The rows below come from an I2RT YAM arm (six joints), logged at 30 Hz.
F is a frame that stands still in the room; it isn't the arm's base.
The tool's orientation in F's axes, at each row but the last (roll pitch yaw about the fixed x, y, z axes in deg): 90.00 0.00 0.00; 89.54 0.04 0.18; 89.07 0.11 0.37; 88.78 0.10 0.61; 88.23 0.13 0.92; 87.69 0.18 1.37; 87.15 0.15 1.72; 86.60 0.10 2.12
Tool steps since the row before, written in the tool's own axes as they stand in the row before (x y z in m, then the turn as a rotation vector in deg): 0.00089 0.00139 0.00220 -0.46 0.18 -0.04; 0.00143 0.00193 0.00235 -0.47 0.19 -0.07; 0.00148 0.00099 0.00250 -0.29 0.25 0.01; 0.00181 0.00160 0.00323 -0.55 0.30 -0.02; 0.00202 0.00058 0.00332 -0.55 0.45 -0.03; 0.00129 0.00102 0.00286 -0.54 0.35 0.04; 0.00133 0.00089 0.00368 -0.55 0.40 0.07; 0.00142 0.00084 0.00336 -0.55 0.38 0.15
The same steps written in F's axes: 0.00089 -0.00220 0.00139 -0.46 0.04 0.18; 0.00144 -0.00233 0.00195 -0.47 0.07 0.19; 0.00150 -0.00247 0.00103 -0.29 -0.01 0.25; 0.00185 -0.00318 0.00167 -0.55 0.02 0.30; 0.00207 -0.00327 0.00068 -0.55 0.04 0.45; 0.00136 -0.00278 0.00113 -0.54 -0.04 0.35; 0.00144 -0.00359 0.00107 -0.55 -0.07 0.40; 0.00154 -0.00325 0.00104 -0.54 -0.15 0.39
